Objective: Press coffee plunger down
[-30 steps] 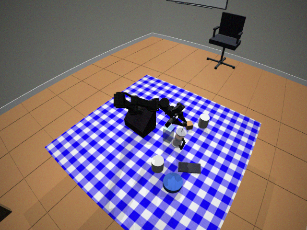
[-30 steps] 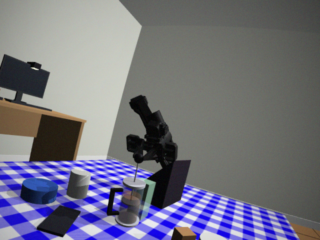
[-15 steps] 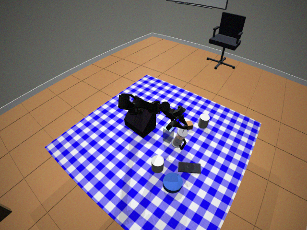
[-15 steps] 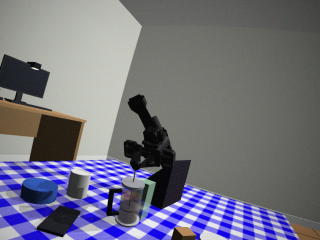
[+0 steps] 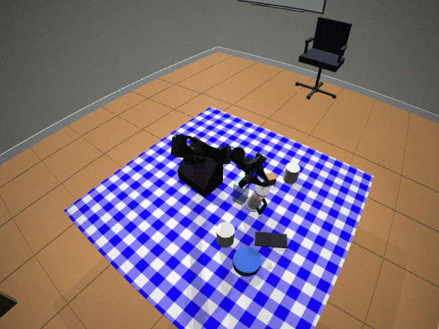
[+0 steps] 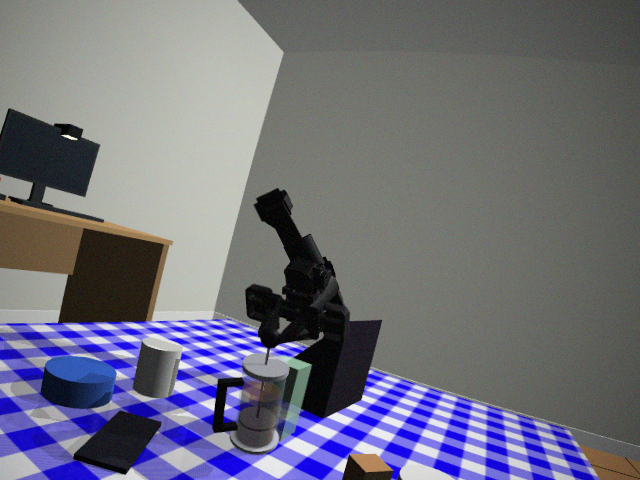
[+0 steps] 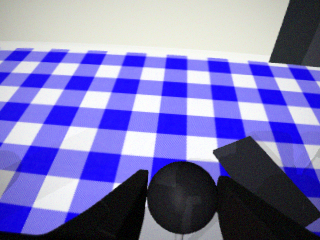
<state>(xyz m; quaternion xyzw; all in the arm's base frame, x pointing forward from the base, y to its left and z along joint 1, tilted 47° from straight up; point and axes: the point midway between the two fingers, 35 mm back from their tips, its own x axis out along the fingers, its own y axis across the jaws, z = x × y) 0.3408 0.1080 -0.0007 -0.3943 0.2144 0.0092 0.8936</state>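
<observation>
The glass coffee press lies 10 cm below my gripper tip, 2 cm to the right of it and 1 cm behind it. From my gripper tip the other things lie so: black flat slab (19 cm below, 15 cm ahead, 11 cm to the right); brown cube (18 cm to the left, 17 cm below, 9 cm behind); pale green block (13 cm below, 12 cm behind, 3 cm to the right).
</observation>
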